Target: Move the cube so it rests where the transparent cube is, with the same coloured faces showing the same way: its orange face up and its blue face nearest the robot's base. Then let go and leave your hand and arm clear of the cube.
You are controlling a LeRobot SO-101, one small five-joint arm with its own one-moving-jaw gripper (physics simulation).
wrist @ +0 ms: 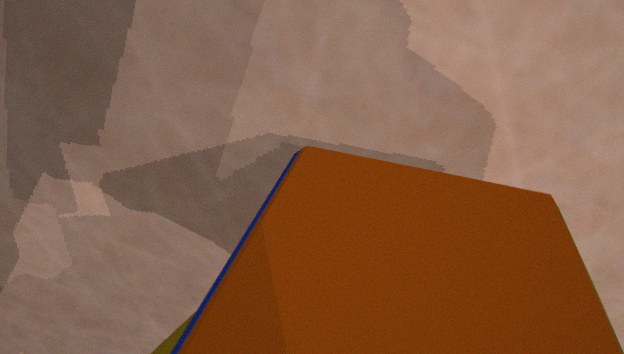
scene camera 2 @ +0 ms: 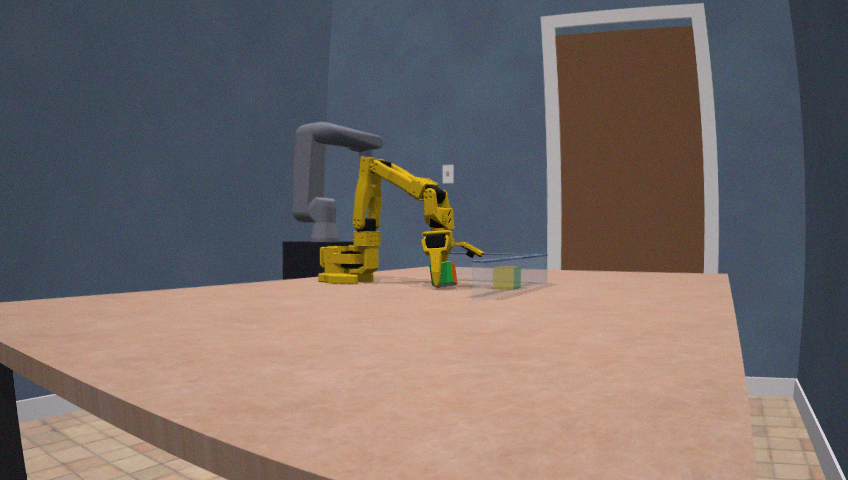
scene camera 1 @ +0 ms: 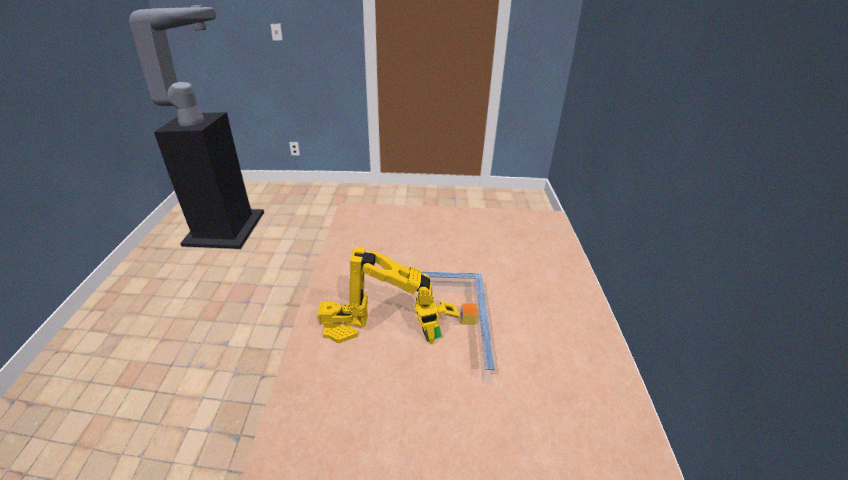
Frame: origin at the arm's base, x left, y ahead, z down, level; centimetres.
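Seen in the pictures: hand at its tool point: (wrist: 276,288) (scene camera 2: 442,282) (scene camera 1: 426,328); arm's base at its link origin: (scene camera 2: 354,282) (scene camera 1: 349,326).
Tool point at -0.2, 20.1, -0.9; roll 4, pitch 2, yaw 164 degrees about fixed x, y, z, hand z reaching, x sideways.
Observation:
Offsets run from my tool point to a thing's middle, as dx, dy, dz. "pt": to the spot under its first point. Level surfaces: height alone.
The solid cube {-1.5, +1.1, -1.7} (scene camera 1: 437,332) (scene camera 2: 446,274) (wrist: 400,265) is between my jaws, low over the table; I cannot tell if it touches it. In scene camera 2 its green face is toward the camera and its orange face toward the transparent cube. The wrist view shows the orange face large, with a thin blue edge at left and green at right. My gripper (scene camera 1: 430,336) (scene camera 2: 437,281) is shut on the cube, pointing down; a jaw covers part of it. The transparent cube (scene camera 1: 469,314) (scene camera 2: 506,277) stands to the right, apart from them, orange face up.
A low see-through wall with a blue top edge (scene camera 1: 484,327) (scene camera 2: 517,258) runs just past the transparent cube and turns a corner behind it. The gripper's camera bracket {pt +1.5, +5.5, -5.9} (scene camera 1: 449,309) (scene camera 2: 468,248) juts toward the transparent cube. A grey arm (scene camera 1: 155,59) (scene camera 2: 309,172) stands off the table {dz +0.9} (scene camera 1: 428,416) (scene camera 2: 416,380).

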